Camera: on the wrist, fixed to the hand. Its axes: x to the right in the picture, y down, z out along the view.
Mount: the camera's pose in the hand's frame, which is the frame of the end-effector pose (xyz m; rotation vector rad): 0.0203 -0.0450 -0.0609 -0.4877 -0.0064 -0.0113
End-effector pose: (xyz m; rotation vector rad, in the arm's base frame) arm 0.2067 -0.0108 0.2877 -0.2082 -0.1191 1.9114
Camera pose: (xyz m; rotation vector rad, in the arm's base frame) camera 0.2537 0.0226 0.2346 -0.5262 -0.5909 1.8455
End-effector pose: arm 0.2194 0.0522 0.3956 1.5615 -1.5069 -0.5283
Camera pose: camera 0.2975 0.0454 0.3965 1.1868 -1.2534 -0.8367
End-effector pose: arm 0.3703 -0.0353 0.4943 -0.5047 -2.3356 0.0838
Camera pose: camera 0.3834 -0.0742 0.5611 -0.7250 -2.3614 -0.5009
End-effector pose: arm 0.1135 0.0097 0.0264 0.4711 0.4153 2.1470
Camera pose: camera 0.1047 0.0441 -0.0435 0.1958 -0.1142 2.1392
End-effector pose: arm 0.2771 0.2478 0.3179 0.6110 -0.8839 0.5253
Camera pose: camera 0.3503 0.2607 0.2929 0.1728 -0.9709 0.2800
